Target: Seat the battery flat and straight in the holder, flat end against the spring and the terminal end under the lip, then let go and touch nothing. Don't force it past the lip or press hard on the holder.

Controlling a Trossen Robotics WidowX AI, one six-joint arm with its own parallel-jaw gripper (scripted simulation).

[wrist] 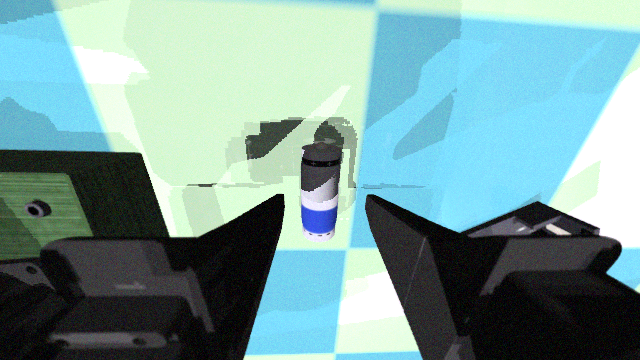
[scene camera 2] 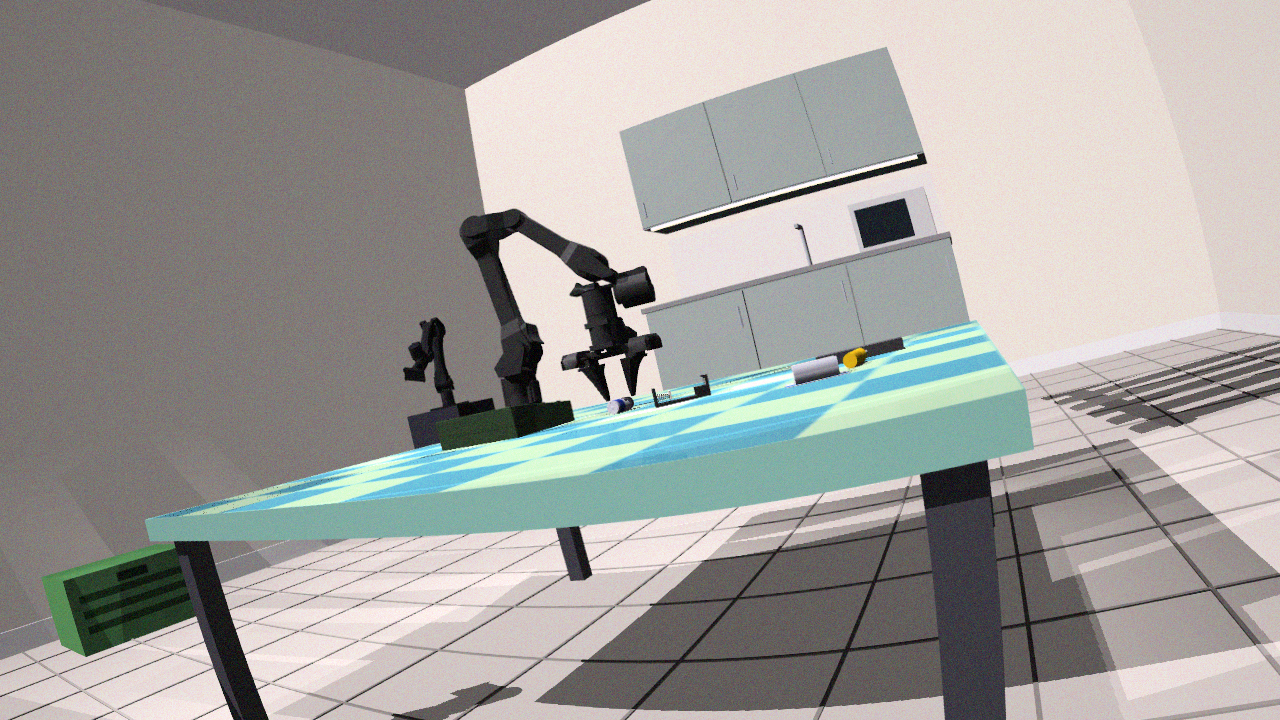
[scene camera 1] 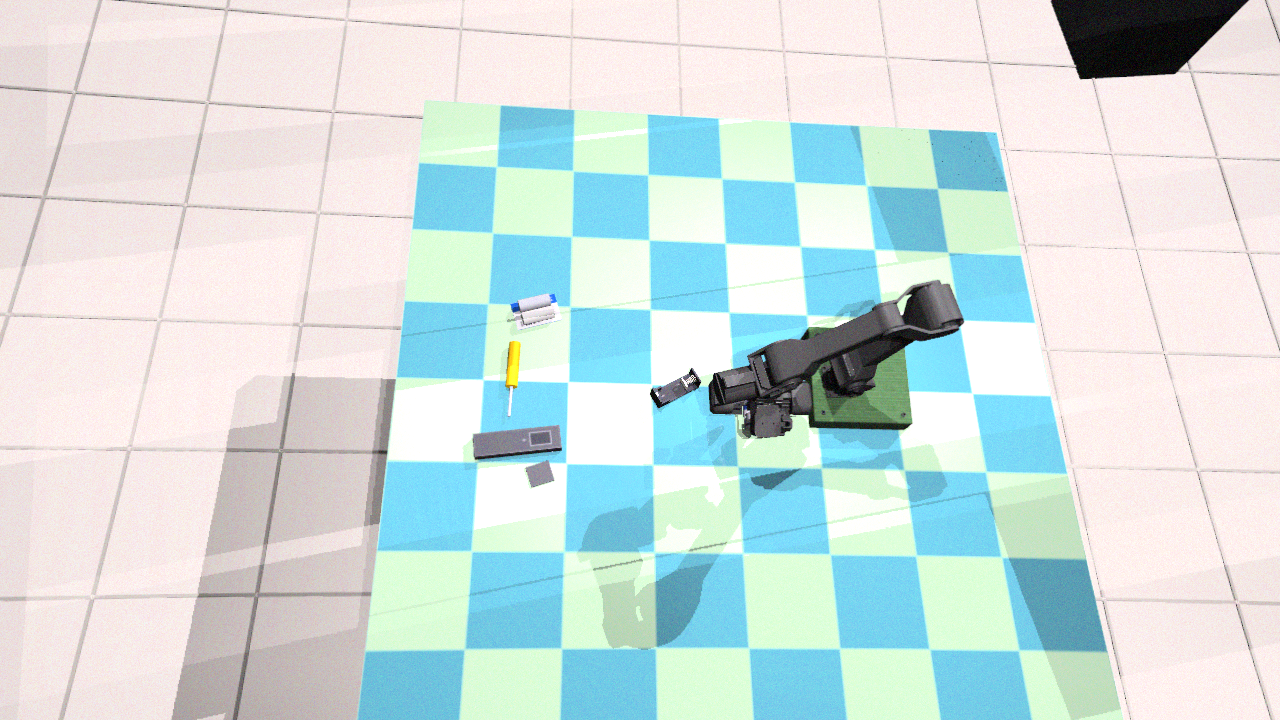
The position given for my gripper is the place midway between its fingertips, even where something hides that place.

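Through scene camera 2 I see my gripper [scene camera 2: 620,398] together with a remote [scene camera 2: 892,345]. Scene camera 1 gives me the gripper [scene camera 1: 750,412] again, and the remote [scene camera 1: 504,443] too. In the wrist view there is a battery [wrist: 320,167], and my gripper [wrist: 325,200] is visible there as well.
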